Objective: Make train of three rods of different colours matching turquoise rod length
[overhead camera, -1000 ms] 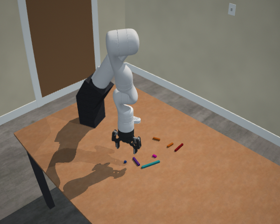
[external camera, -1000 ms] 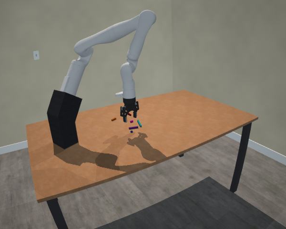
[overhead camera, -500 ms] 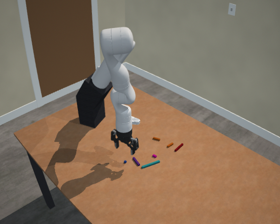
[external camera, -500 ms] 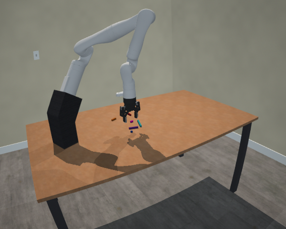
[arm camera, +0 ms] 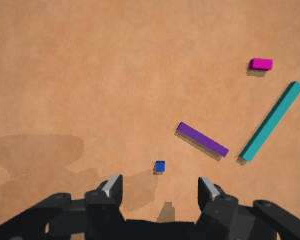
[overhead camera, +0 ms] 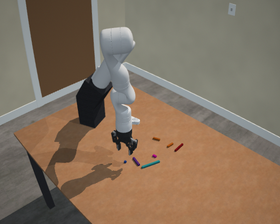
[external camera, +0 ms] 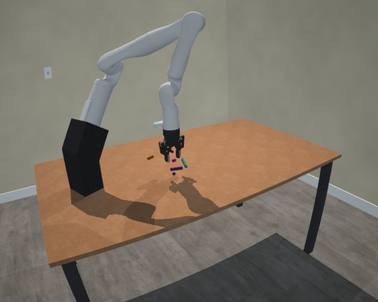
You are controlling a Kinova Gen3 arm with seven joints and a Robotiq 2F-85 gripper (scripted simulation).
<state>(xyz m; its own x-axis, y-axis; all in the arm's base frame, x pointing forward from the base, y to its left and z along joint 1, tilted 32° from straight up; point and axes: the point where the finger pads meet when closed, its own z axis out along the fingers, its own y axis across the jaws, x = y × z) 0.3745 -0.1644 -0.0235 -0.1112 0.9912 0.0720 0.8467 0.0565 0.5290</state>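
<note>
The blue rod is 80 mm below my hand. The rest, counted from my hand: turquoise rod 110 mm ahead, 80 mm below, 70 mm to the left; then magenta rod 130 mm to the left, 90 mm ahead, 80 mm below; then purple rod 80 mm below, 40 mm to the left, 40 mm ahead.
</note>
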